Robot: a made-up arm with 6 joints. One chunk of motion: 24 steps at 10 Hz.
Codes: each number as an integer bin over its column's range. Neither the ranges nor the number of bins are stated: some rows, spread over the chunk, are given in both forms.
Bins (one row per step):
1: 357 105 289 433 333 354
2: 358 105 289 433 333 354
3: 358 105 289 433 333 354
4: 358 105 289 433 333 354
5: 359 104 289 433 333 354
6: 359 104 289 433 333 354
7: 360 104 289 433 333 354
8: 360 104 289 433 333 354
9: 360 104 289 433 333 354
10: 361 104 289 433 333 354
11: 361 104 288 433 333 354
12: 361 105 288 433 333 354
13: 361 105 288 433 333 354
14: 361 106 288 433 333 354
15: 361 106 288 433 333 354
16: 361 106 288 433 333 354
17: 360 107 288 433 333 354
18: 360 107 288 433 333 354
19: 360 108 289 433 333 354
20: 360 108 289 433 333 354
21: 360 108 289 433 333 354
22: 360 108 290 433 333 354
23: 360 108 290 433 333 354
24: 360 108 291 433 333 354
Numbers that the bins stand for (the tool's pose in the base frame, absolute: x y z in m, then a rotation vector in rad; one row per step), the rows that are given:
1: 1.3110 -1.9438 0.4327 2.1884 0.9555 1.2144
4: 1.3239 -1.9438 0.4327 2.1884 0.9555 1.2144
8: 1.3497 -1.9568 0.4327 2.1884 0.9555 1.2144
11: 1.3626 -1.9568 0.4198 2.1884 0.9555 1.2144
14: 1.3626 -1.9309 0.4198 2.1884 0.9555 1.2144
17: 1.3497 -1.9180 0.4198 2.1884 0.9555 1.2144
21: 1.3497 -1.9051 0.4327 2.1884 0.9555 1.2144
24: 1.3497 -1.9051 0.4585 2.1884 0.9555 1.2144
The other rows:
2: 1.3239 -1.9438 0.4327 2.1884 0.9555 1.2144
3: 1.3239 -1.9438 0.4327 2.1884 0.9555 1.2144
5: 1.3368 -1.9568 0.4327 2.1884 0.9555 1.2144
6: 1.3368 -1.9568 0.4327 2.1884 0.9555 1.2144
7: 1.3497 -1.9568 0.4327 2.1884 0.9555 1.2144
9: 1.3497 -1.9568 0.4327 2.1884 0.9555 1.2144
10: 1.3626 -1.9568 0.4327 2.1884 0.9555 1.2144
12: 1.3626 -1.9438 0.4198 2.1884 0.9555 1.2144
13: 1.3626 -1.9438 0.4198 2.1884 0.9555 1.2144
15: 1.3626 -1.9309 0.4198 2.1884 0.9555 1.2144
16: 1.3626 -1.9309 0.4198 2.1884 0.9555 1.2144
18: 1.3497 -1.9180 0.4198 2.1884 0.9555 1.2144
19: 1.3497 -1.9051 0.4327 2.1884 0.9555 1.2144
20: 1.3497 -1.9051 0.4327 2.1884 0.9555 1.2144
22: 1.3497 -1.9051 0.4456 2.1884 0.9555 1.2144
23: 1.3497 -1.9051 0.4456 2.1884 0.9555 1.2144

